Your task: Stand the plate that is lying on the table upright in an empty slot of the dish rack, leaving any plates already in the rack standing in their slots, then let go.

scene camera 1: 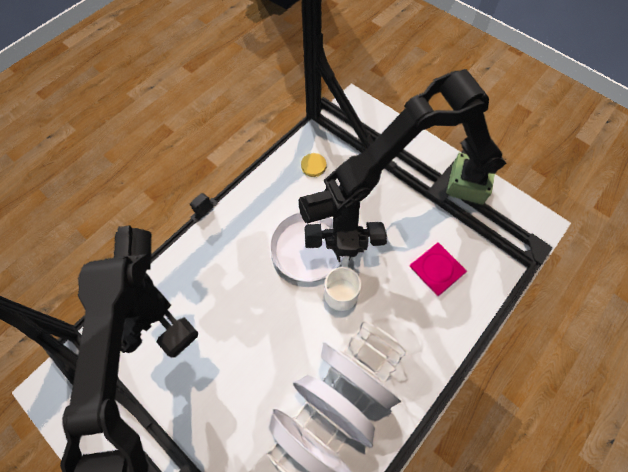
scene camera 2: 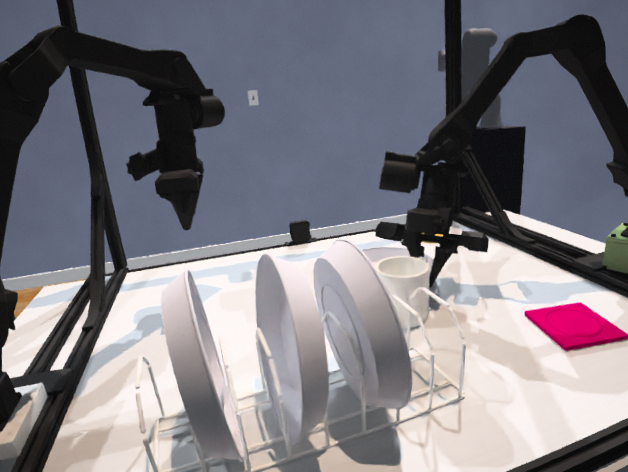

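Where they show: right gripper, between the fingertips: (scene camera 1: 167,319) (scene camera 2: 189,222); left arm's base, origin of its link: (scene camera 1: 474,172).
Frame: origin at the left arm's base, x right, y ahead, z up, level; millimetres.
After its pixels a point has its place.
The plate (scene camera 1: 299,253) {x 364, y 323, z -76 mm} (scene camera 2: 388,251) {x 403, y 235, z -58 mm} lies on the table, partly hidden by my left gripper and, in scene camera 2, by a cup. My left gripper (scene camera 1: 346,261) {x 253, y 312, z -63 mm} (scene camera 2: 430,281) {x 253, y 312, z -63 mm} points down at the plate's right rim, behind the cup, with its fingers drawn close together; its fingertips are partly hidden. I see nothing held. My right gripper (scene camera 1: 176,336) (scene camera 2: 187,223) {x 540, y 594, z 70 mm} is open and empty, high above the table. The wire dish rack (scene camera 2: 462,365) {x 63, y 494, z -31 mm} holds three leaning plates; its end nearest the cup is empty, and a gap separates the leftmost plate from the middle one.
A white cup (scene camera 1: 342,289) {x 234, y 381, z -71 mm} (scene camera 2: 404,284) {x 206, y 421, z -5 mm} stands between the lying plate and the rack. A pink square coaster (scene camera 1: 437,268) {x 28, y 256, z -71 mm} (scene camera 2: 576,325) {x 20, y 260, z -71 mm} lies to the right. A yellow disc (scene camera 1: 313,164) {x 415, y 63, z -67 mm} lies beyond the plate. Black frame bars border the table.
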